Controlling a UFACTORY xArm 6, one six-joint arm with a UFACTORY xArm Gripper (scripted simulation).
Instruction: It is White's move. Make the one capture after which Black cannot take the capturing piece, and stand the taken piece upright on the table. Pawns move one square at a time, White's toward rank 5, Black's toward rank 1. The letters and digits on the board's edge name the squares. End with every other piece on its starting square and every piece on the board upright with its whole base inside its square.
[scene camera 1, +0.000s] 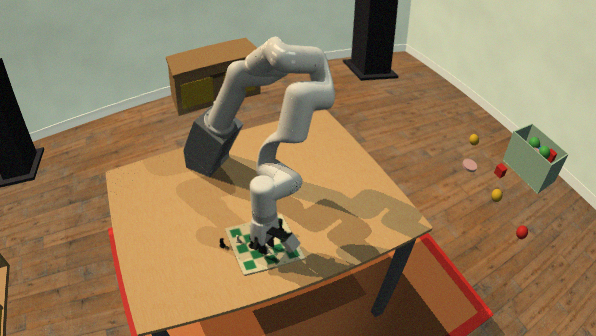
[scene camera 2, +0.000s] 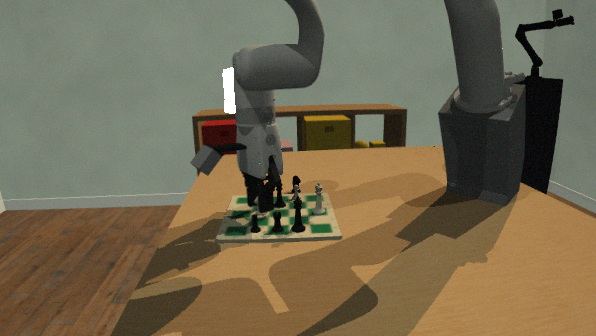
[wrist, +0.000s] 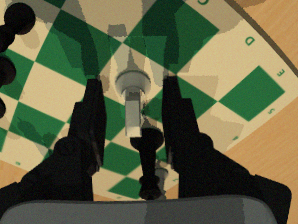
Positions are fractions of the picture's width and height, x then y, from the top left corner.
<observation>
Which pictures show the chessboard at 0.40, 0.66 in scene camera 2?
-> Scene camera 1, scene camera 2 and the wrist view: all of them.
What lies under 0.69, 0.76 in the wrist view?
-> The gripper.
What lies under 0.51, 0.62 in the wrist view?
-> A black piece.
</observation>
